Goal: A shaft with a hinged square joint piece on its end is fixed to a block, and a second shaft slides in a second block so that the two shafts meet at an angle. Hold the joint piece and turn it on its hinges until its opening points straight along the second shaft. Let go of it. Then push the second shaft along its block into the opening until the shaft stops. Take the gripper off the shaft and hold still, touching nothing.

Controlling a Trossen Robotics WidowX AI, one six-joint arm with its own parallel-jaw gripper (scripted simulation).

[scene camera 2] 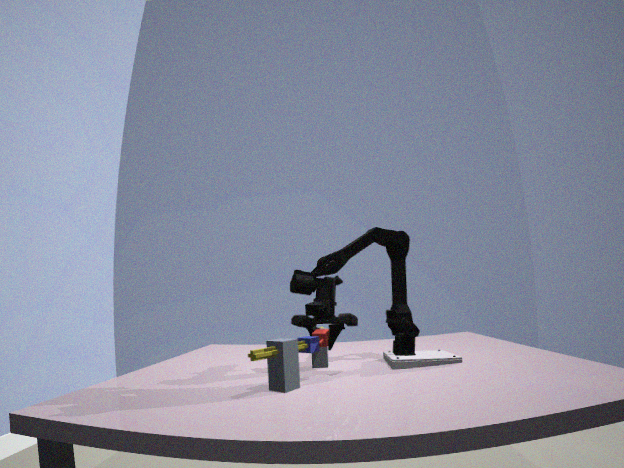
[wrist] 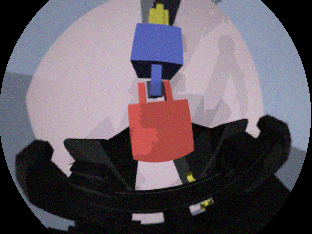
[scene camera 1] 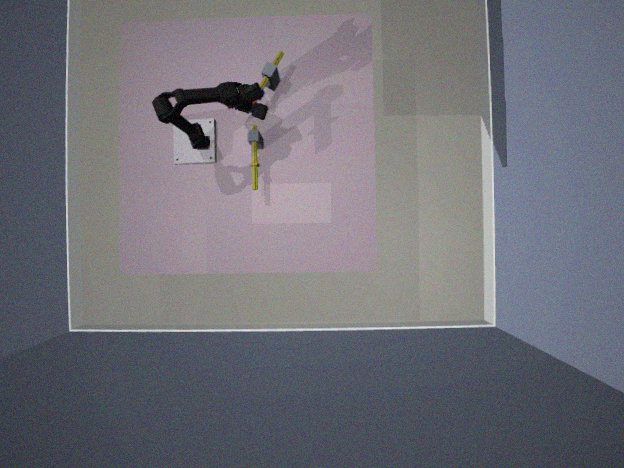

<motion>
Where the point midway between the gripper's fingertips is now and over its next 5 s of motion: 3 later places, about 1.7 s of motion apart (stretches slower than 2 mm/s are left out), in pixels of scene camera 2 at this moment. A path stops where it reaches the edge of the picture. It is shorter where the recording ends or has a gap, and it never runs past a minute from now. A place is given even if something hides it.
My gripper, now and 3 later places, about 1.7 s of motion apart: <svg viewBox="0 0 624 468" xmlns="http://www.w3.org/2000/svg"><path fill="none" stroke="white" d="M322 350L321 297L328 308L329 316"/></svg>
</motion>
